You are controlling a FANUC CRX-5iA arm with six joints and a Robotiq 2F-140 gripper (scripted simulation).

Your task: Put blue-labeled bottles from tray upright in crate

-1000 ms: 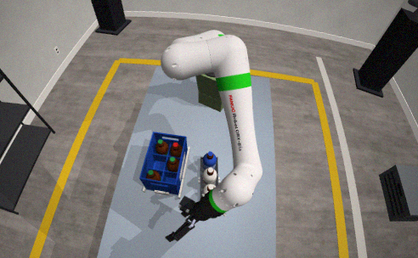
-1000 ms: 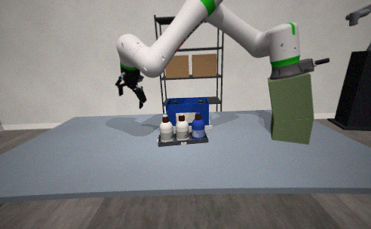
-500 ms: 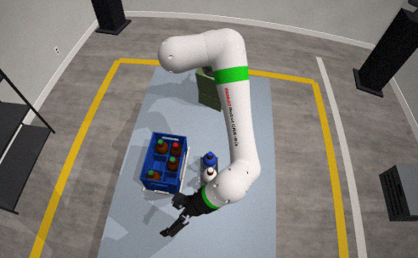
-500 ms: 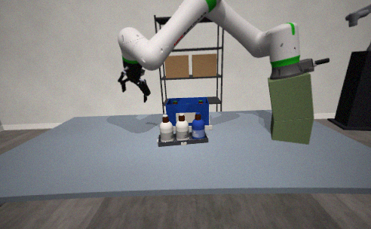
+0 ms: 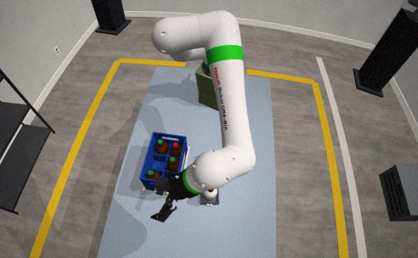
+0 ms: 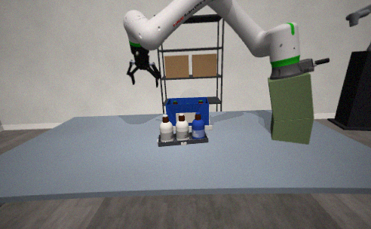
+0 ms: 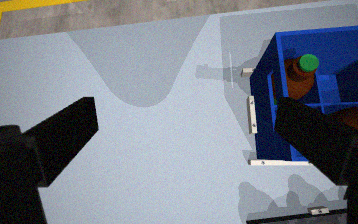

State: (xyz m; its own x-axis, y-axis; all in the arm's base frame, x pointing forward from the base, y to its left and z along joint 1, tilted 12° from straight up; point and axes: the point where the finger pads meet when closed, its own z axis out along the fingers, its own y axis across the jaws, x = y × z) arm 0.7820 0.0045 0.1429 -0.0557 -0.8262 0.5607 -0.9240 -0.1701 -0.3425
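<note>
Right now the blue-labeled bottle is 340 mm behind my hand, 120 mm to the left of it and 220 mm below it. Also, from my hand: blue crate: 240 mm behind, 100 mm to the right, 220 mm below.
</note>
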